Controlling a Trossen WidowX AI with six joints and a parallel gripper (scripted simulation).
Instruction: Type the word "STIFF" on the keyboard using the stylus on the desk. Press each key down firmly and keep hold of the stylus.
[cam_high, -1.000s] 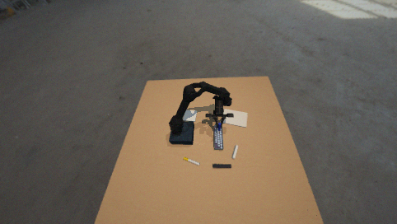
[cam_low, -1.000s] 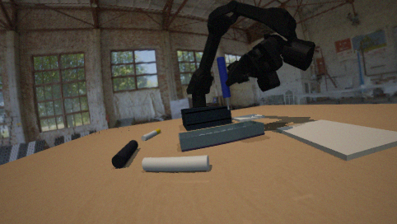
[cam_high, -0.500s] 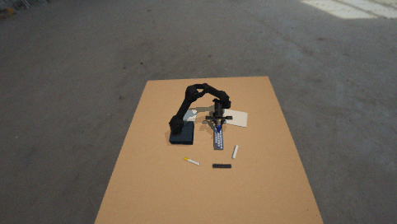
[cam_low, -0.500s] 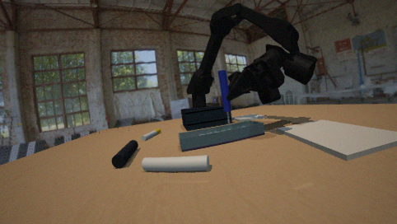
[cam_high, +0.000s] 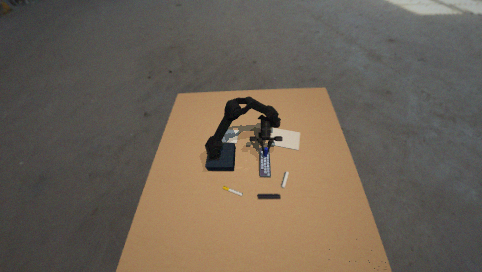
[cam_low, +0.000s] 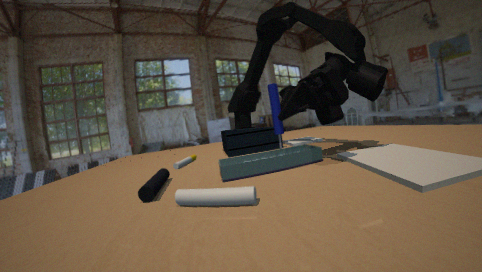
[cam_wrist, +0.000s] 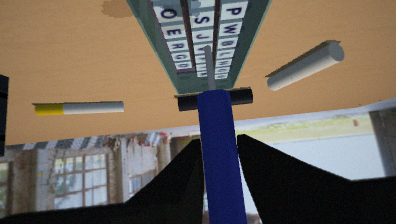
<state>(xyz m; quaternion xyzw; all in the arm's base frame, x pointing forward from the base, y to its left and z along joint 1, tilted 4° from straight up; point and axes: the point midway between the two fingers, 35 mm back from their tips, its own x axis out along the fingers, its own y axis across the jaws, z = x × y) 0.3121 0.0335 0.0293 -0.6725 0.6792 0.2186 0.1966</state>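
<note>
Now: the blue stylus 1 cm below my gripper tip. Also, from my gripper tip: flat white pad: 15 cm to the left, 14 cm ahead, 8 cm below; then black cylinder: 23 cm to the right, 8 cm below, 1 cm ahead; then yellow-tipped white marker: 20 cm to the right, 20 cm behind, 8 cm below.
</note>
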